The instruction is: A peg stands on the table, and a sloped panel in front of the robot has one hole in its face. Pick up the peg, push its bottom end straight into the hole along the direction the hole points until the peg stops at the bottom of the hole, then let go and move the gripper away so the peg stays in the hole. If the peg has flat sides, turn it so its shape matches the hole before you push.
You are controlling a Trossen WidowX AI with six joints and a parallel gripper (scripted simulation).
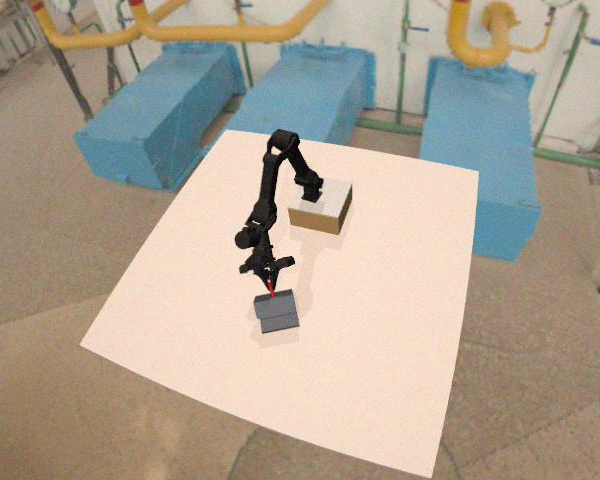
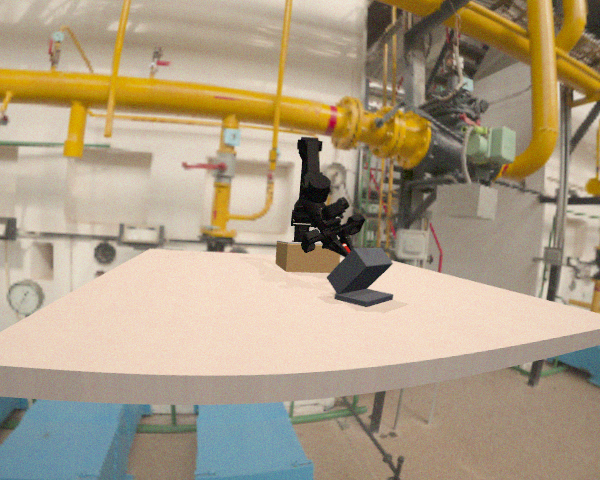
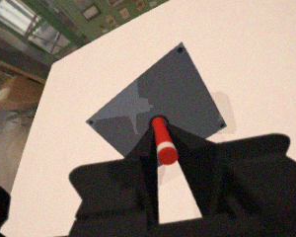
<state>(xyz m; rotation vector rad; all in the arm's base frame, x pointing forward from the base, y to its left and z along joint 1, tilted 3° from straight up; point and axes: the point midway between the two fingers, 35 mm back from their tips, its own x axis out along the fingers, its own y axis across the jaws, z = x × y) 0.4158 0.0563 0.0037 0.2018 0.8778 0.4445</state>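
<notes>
Right now my gripper tip is 1 cm to the left of the round red peg, 1 cm below it and 1 cm past it. Round my gripper tip: grey sloped panel 3 cm below, 2 cm to the left, 2 cm ahead.
</notes>
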